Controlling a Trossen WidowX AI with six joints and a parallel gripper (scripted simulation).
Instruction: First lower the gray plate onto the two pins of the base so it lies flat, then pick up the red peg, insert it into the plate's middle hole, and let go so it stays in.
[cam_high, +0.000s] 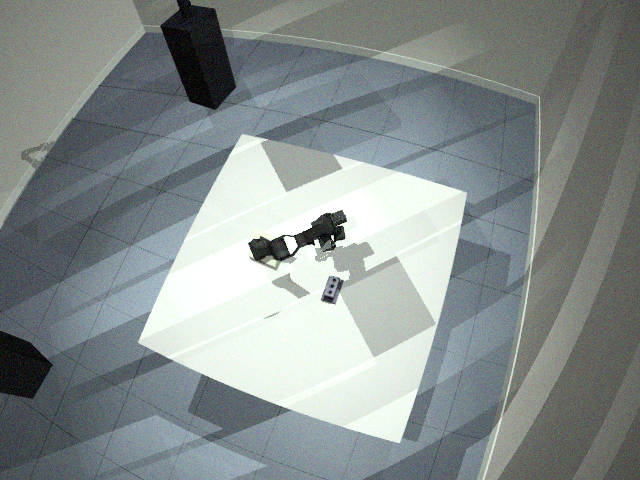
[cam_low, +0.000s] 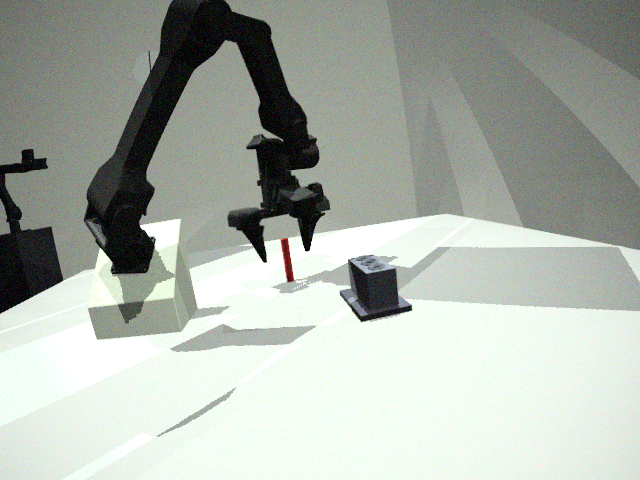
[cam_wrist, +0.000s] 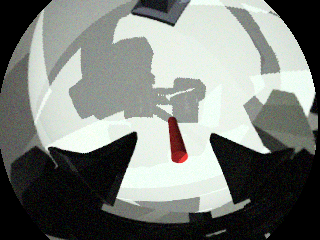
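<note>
Now: the red peg 10 mm below my gripper tip. Also, from my gripper tip: gray plate: 130 mm ahead, 170 mm to the right; then base: 130 mm ahead, 170 mm to the right, 40 mm below.
</note>
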